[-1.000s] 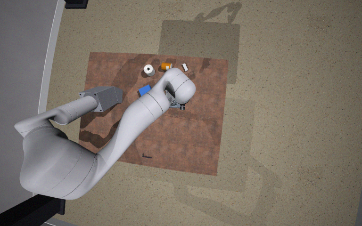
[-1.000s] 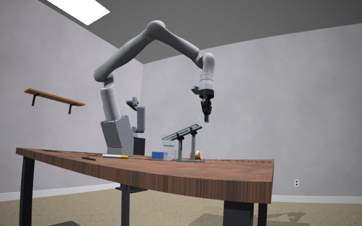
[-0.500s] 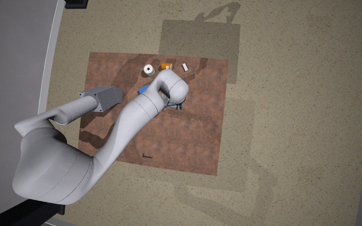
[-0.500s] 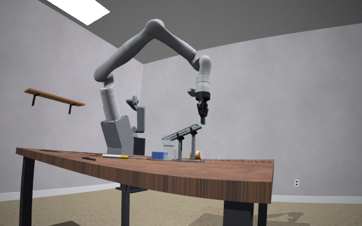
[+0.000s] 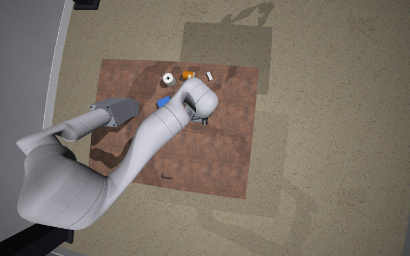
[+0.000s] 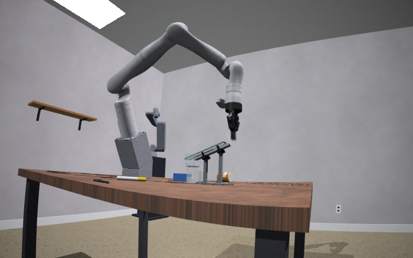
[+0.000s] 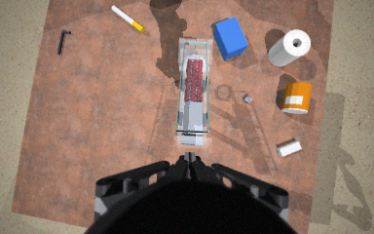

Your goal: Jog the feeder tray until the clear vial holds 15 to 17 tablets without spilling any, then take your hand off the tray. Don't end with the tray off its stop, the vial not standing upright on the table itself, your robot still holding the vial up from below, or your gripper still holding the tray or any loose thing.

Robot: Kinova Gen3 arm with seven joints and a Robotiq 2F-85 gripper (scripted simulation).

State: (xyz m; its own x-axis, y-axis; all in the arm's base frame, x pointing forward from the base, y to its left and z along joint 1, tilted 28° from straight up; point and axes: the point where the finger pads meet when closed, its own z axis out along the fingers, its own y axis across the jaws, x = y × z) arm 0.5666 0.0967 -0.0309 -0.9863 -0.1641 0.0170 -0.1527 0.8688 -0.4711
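My hand is 9 cm past the feeder tray, 5 cm above it and 1 cm to the left of it. The rest, counted from my hand: small white block (29 cm to the left, 20 cm below, 3 cm behind); then clear vial (19 cm behind, 17 cm below, 3 cm to the right); then small grey piece (20 cm below, 15 cm to the left, 15 cm behind).
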